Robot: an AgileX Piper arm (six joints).
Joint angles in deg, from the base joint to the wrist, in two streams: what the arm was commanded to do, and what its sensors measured. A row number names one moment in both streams.
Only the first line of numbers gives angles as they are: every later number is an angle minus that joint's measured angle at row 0.
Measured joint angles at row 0:
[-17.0, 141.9, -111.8, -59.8, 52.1, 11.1]
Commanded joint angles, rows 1 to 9:
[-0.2, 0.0, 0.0, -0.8, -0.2, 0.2]
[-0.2, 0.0, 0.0, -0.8, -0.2, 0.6]
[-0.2, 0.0, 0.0, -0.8, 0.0, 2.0]
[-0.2, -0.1, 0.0, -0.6, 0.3, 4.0]
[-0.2, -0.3, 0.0, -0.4, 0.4, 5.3]
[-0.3, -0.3, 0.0, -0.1, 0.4, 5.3]
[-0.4, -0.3, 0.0, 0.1, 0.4, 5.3]
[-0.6, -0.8, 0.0, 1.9, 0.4, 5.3]
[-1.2, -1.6, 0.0, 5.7, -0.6, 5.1]
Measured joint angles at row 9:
[-0.2, -0.2, 0.0, 2.2, 0.0, 4.9]
